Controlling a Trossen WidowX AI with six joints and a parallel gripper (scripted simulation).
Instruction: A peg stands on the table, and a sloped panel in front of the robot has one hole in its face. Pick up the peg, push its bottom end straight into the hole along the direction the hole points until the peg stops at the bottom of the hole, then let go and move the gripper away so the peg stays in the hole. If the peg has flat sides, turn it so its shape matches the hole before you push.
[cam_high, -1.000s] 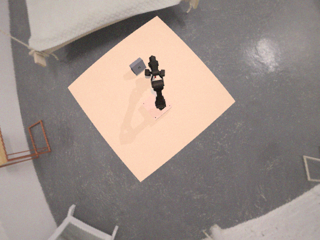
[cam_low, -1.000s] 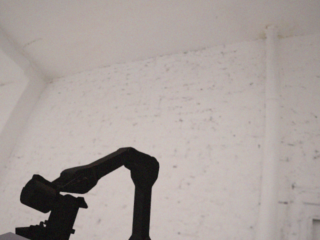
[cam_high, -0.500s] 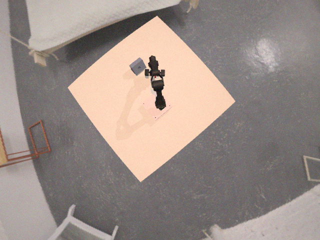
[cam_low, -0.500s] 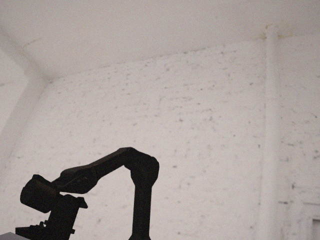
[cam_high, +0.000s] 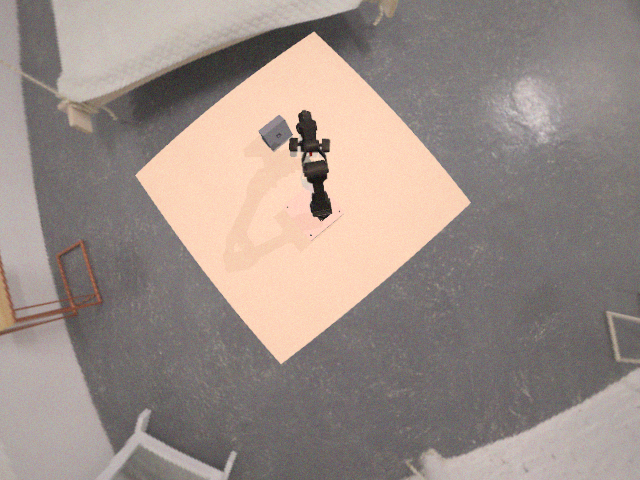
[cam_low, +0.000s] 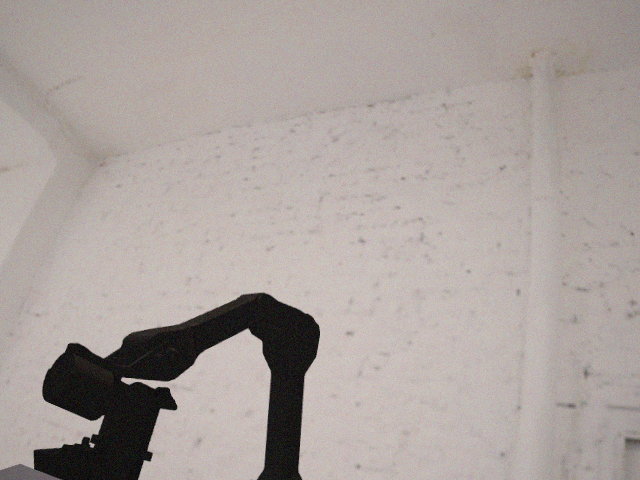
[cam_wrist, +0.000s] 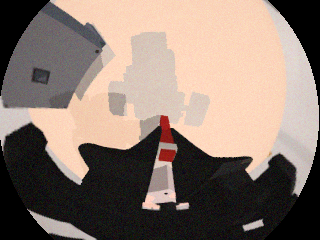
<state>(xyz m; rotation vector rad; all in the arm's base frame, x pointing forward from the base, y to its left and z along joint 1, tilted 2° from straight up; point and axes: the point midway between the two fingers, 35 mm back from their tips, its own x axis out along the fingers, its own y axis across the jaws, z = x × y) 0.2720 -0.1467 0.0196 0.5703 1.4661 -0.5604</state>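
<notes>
My gripper tip is now 180 mm short of the grey sloped panel, 70 mm to the right of it and 30 mm below it. Also, from my gripper tip: red peg: 20 mm above.
</notes>
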